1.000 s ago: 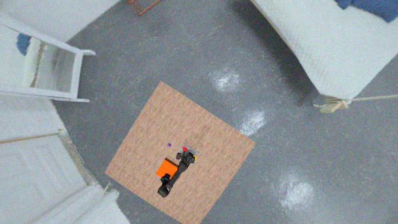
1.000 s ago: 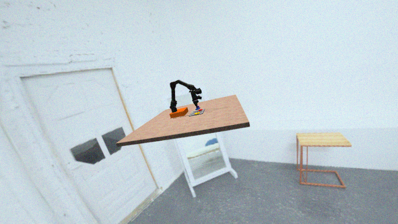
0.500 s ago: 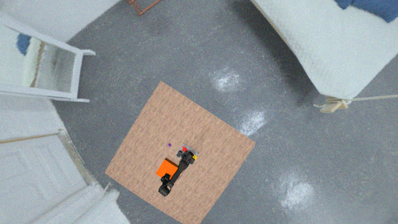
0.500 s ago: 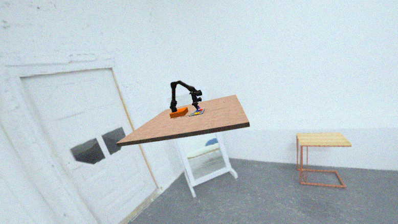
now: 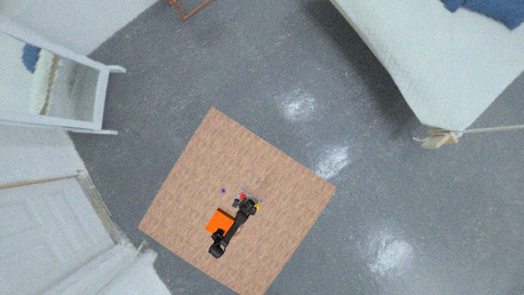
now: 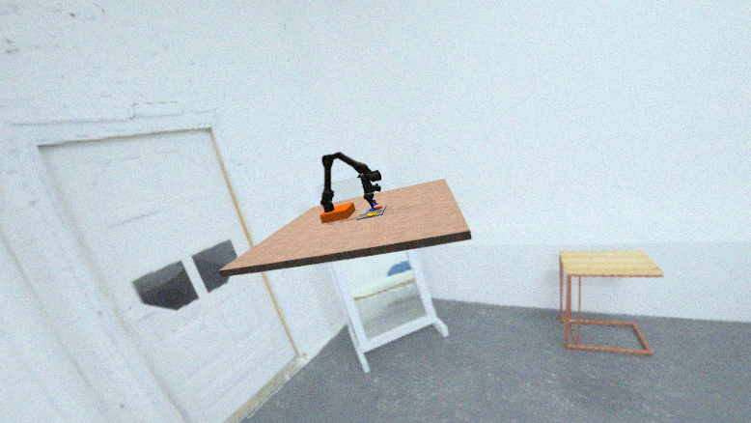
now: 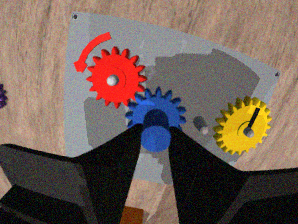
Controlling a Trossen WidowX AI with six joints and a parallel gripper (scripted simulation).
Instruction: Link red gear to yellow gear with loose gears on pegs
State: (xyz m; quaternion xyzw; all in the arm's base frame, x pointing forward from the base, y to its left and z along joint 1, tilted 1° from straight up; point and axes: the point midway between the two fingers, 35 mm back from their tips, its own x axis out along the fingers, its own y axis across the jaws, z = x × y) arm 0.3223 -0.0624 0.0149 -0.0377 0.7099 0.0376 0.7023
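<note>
The blue gear lies 10 mm below my gripper tip. Also, from my gripper tip: yellow gear 90 mm to the right, 30 mm below; purple gear 20 mm behind, 220 mm to the left, 30 mm below; red arrow 40 mm ahead, 70 mm to the left, 40 mm below.
</note>
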